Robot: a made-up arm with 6 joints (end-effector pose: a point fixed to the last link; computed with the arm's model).
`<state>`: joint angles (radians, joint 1 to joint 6).
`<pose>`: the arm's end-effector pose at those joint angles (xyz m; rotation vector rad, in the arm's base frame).
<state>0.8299 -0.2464 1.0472 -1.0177 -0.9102 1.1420</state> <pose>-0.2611 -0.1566 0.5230 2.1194 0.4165 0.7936</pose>
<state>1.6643 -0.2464 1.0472 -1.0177 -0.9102 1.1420</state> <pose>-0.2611 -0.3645 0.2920 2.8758 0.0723 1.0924</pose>
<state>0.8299 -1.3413 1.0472 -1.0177 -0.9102 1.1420</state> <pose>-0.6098 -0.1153 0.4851 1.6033 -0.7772 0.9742</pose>
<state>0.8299 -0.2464 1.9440 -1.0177 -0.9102 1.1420</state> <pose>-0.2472 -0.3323 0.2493 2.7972 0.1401 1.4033</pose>
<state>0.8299 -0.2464 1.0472 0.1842 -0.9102 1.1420</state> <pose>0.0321 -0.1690 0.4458 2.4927 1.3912 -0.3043</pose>
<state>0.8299 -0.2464 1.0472 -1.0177 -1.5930 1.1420</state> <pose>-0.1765 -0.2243 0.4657 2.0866 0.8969 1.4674</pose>
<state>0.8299 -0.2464 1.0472 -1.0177 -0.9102 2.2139</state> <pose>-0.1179 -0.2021 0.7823 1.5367 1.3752 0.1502</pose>
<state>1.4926 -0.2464 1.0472 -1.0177 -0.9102 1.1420</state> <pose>-0.2611 -0.3388 0.3525 2.7235 0.1580 1.0318</pose>
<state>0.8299 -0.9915 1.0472 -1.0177 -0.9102 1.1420</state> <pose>-0.5080 -0.1595 0.5256 1.8103 -0.4154 0.9418</pose>
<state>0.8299 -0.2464 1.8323 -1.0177 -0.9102 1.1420</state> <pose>-0.2527 -0.3246 0.2901 2.7185 0.1842 1.3220</pose>
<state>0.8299 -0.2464 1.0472 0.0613 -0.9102 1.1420</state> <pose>0.0086 -0.1735 0.4685 2.4846 1.2927 -0.1742</pose>
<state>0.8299 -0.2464 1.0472 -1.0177 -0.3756 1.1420</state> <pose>-0.2802 -0.0706 0.5627 2.0136 0.0641 0.2867</pose>
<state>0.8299 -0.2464 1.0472 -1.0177 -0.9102 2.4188</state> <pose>-0.0743 -0.1808 0.8177 1.3857 1.5227 0.0234</pose>
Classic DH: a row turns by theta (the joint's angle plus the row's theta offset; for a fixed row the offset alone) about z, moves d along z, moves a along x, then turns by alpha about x. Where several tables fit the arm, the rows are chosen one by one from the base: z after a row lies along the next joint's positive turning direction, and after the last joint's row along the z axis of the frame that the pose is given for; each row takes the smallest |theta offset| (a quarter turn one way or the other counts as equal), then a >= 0, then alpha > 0; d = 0 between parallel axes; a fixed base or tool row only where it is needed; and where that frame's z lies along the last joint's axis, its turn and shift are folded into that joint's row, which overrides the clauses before.
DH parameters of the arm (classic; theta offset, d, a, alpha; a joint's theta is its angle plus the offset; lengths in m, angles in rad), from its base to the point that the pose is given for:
base (fixed): 1.5708 0.1729 0 1.5708
joint 1: 1.5708 -0.3895 0.0378 1.5708
joint 2: 0 0.0514 -0.0883 -1.5708
joint 3: -1.5708 0.2428 0.0986 1.5708
joint 4: 0 0.0114 0.0246 1.5708
joint 5: 0 -0.2902 -0.1058 -1.5708
joint 6: -1.4413 0 0.2935 3.1416
tool (fixed): -3.0121 -0.0544 0 0

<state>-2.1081 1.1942 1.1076 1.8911 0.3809 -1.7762</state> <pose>-0.5792 0.1872 0.1344 -0.5546 0.1385 -1.4756</pose>
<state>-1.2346 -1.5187 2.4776 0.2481 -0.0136 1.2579</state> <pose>-0.4729 0.5014 0.4544 0.3689 0.9091 0.1648</pose>
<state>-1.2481 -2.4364 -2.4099 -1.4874 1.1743 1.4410</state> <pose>-0.4295 0.1938 0.6356 1.3731 1.3636 0.7031</pose>
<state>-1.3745 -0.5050 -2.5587 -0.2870 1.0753 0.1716</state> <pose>-0.1076 0.0632 0.2048 1.3090 0.0443 0.2967</pose>
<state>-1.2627 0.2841 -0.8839 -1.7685 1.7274 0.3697</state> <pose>-0.1912 -0.2023 -0.0066 -1.7514 0.3962 2.5274</pose>
